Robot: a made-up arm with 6 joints.
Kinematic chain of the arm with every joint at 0, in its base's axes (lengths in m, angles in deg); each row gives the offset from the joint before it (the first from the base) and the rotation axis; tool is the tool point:
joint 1: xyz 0 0 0.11 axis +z
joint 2: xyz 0 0.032 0 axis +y
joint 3: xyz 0 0 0.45 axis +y
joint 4: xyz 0 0 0.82 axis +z
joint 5: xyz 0 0 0 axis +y
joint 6: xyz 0 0 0.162 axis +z
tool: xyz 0 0 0
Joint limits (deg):
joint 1: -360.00..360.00
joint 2: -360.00..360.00
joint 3: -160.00..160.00
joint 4: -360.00..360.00
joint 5: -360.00..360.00
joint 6: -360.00..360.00
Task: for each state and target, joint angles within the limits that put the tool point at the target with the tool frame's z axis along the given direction. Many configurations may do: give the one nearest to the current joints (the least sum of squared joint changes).
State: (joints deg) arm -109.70 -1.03 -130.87 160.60 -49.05 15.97
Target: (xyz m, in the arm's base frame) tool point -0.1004 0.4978 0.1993 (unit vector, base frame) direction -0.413 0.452 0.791
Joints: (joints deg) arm -81.18 43.40 -159.89 160.09 -84.05 15.97
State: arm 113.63 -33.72 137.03 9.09 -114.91 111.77
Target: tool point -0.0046 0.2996 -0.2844 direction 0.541 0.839 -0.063
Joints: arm 109.59 15.65 159.89 52.71 -83.68 111.77
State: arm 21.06 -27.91 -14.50 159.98 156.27 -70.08
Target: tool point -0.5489 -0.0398 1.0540 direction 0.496 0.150 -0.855
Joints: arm 8.72 -17.71 -19.41 145.63 172.56 -70.08
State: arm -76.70 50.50 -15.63 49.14 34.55 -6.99
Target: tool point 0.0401 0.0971 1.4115 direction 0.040 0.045 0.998
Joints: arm -91.03 31.00 -54.13 6.39 20.63 -6.99
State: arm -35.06 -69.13 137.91 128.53 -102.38 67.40
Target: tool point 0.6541 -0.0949 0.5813 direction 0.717 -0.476 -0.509
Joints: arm -5.30 -35.46 112.26 148.63 -51.56 67.40
